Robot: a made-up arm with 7 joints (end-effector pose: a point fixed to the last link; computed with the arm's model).
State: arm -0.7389 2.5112 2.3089 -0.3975 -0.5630 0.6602 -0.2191
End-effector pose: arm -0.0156 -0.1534 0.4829 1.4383 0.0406 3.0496
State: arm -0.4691 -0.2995 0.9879 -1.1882 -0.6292 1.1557 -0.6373
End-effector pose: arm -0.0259 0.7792 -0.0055 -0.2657 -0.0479 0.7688
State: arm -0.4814 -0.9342 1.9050 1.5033 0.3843 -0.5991 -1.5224
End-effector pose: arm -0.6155 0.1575 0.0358 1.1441 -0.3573 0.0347
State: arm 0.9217 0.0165 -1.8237 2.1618 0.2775 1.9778 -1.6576
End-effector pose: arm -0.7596 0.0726 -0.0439 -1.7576 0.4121 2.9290
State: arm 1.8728 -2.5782 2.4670 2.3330 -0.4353 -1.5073 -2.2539
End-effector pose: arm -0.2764 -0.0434 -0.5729 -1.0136 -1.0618 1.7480
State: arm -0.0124 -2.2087 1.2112 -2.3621 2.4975 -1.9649 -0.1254
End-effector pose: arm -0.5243 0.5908 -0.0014 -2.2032 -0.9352 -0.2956
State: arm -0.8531 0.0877 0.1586 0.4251 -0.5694 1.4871 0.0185
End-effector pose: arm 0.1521 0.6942 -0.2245 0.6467 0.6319 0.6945
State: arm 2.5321 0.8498 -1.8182 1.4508 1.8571 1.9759 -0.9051
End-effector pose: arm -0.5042 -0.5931 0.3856 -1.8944 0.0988 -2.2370
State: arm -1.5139 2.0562 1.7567 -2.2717 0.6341 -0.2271 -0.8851
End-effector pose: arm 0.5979 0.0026 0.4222 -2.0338 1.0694 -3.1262
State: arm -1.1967 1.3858 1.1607 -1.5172 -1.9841 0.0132 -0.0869
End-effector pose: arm 0.4517 0.0457 0.4645 2.9918 -0.2400 1.5961
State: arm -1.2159 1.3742 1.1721 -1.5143 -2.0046 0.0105 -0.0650
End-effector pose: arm 0.4519 0.0410 0.4638 3.0116 -0.2485 1.5954
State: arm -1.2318 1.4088 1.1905 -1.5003 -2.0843 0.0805 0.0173
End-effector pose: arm 0.4601 0.0330 0.4503 3.1367 -0.3617 1.5363
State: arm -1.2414 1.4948 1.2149 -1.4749 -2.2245 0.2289 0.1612
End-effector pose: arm 0.4794 0.0222 0.4266 -2.8550 -0.5684 1.3812
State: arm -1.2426 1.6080 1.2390 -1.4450 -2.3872 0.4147 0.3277
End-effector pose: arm 0.5091 0.0101 0.3996 -2.3730 -0.7563 1.0974
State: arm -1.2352 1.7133 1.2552 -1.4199 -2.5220 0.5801 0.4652
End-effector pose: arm 0.5409 0.0007 0.3729 -1.8445 -0.8173 0.7711
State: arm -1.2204 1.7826 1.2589 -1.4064 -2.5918 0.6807 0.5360
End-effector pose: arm 0.5622 -0.0009 0.3539 -1.5304 -0.7935 0.5849
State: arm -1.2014 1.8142 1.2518 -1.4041 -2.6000 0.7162 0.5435
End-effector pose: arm 0.5697 0.0032 0.3472 -1.4524 -0.7697 0.5381
